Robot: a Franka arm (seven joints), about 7 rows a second.
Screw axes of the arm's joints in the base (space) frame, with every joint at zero. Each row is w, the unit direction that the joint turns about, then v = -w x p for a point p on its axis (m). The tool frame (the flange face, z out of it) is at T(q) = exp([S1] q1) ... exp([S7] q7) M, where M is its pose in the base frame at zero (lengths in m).
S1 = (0, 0, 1, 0, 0, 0)
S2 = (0, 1, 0, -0.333, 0, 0)
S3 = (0, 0, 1, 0, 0, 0)
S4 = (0, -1, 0, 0.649, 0, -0.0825)
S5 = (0, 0, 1, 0, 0, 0)
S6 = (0, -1, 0, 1.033, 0, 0)
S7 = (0, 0, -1, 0, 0.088, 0)
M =
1 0 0 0.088
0 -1 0 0
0 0 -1 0.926
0 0 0 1
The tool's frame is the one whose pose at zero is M.
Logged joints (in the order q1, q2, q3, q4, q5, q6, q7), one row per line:
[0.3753 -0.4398 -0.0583 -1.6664 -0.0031 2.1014 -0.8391]
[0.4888 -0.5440 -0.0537 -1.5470 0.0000 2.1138 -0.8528]
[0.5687 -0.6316 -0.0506 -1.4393 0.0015 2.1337 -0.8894]
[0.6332 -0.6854 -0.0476 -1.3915 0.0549 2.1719 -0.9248]
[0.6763 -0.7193 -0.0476 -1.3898 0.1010 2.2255 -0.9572]
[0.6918 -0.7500 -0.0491 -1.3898 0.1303 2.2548 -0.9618]
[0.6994 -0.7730 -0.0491 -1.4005 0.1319 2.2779 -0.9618]
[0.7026 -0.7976 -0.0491 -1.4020 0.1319 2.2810 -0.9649]
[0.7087 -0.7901 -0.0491 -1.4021 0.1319 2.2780 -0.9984]
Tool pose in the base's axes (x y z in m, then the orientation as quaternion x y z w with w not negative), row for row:
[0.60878 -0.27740 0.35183 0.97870 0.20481 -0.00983 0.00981]
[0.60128 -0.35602 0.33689 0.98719 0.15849 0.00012 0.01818]
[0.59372 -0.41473 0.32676 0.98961 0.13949 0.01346 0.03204]
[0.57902 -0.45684 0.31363 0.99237 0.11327 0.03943 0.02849]
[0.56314 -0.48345 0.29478 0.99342 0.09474 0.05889 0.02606]
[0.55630 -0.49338 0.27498 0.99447 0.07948 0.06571 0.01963]
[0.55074 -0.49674 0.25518 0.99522 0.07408 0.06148 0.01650]
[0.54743 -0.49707 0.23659 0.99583 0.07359 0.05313 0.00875]
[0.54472 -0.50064 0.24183 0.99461 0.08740 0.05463 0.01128]
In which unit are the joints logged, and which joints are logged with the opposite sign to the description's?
The joints are logged in radians. Opposite sign: q1, q2.
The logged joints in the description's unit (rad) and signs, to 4 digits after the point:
[-0.3753 0.4398 -0.0583 -1.6664 -0.0031 2.1014 -0.8391]
[-0.4888 0.5440 -0.0537 -1.5470 0.0000 2.1138 -0.8528]
[-0.5687 0.6316 -0.0506 -1.4393 0.0015 2.1337 -0.8894]
[-0.6332 0.6854 -0.0476 -1.3915 0.0549 2.1719 -0.9248]
[-0.6763 0.7193 -0.0476 -1.3898 0.1010 2.2255 -0.9572]
[-0.6918 0.7500 -0.0491 -1.3898 0.1303 2.2548 -0.9618]
[-0.6994 0.7730 -0.0491 -1.4005 0.1319 2.2779 -0.9618]
[-0.7026 0.7976 -0.0491 -1.4020 0.1319 2.2810 -0.9649]
[-0.7087 0.7901 -0.0491 -1.4021 0.1319 2.2780 -0.9984]

